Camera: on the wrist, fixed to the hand. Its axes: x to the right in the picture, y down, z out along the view.
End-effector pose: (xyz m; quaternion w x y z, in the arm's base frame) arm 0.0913 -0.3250 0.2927 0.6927 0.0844 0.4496 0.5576
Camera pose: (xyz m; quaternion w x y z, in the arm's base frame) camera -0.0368 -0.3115 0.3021 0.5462 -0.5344 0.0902 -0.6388
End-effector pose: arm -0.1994 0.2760 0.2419 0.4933 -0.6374 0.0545 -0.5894
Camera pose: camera -0.2107 0.1731 0.1648 0.6312 0.0684 0.5566 0.5357
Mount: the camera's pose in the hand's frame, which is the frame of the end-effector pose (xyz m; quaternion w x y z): 0.0098 0.0999 -0.0812 0.0176 -0.0788 0.0610 -0.9949
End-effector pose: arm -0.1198 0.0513 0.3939 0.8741 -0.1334 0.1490 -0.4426
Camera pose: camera -0.0717 0.0923 0.2813 0.4446 0.1925 0.0419 0.8738
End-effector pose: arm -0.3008 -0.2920 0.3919 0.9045 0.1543 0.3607 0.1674
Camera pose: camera -0.3704 -0.1855 0.3698 0.1726 -0.4376 0.2018 -0.8591
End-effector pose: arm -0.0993 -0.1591 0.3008 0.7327 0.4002 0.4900 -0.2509
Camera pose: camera -0.0615 -0.0360 0.3096 0.2351 0.5229 -0.4712 0.6703
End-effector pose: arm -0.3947 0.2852 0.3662 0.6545 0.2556 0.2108 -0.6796
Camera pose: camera -0.2894 0.3225 0.3015 0.6573 0.2153 -0.3515 0.6309
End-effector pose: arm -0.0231 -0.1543 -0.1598 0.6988 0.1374 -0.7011 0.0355
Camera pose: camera 0.0316 -0.0402 -0.1342 0.1012 0.6427 0.1642 -0.7415
